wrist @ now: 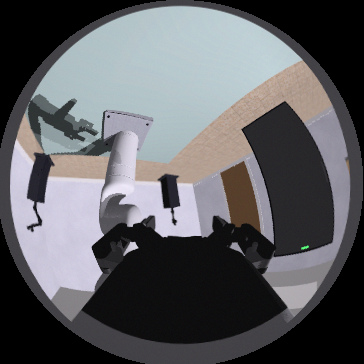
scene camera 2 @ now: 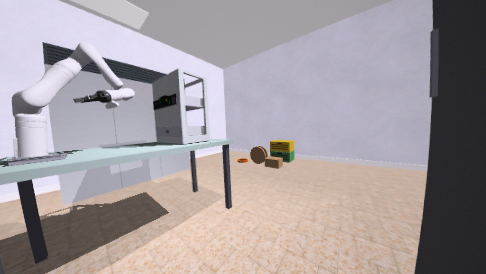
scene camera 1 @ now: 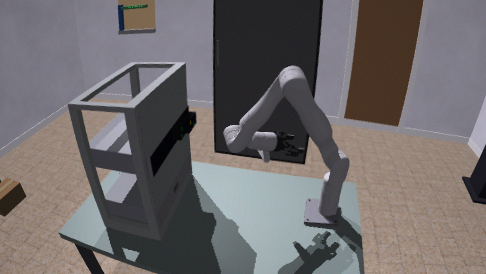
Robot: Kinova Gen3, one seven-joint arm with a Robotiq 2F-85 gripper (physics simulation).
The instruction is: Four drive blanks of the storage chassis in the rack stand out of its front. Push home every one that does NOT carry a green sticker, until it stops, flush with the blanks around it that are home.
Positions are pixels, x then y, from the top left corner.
Labels:
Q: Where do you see a grey rack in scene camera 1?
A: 148, 141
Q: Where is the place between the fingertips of my gripper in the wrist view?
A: At 183, 222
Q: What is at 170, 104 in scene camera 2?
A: A grey rack.

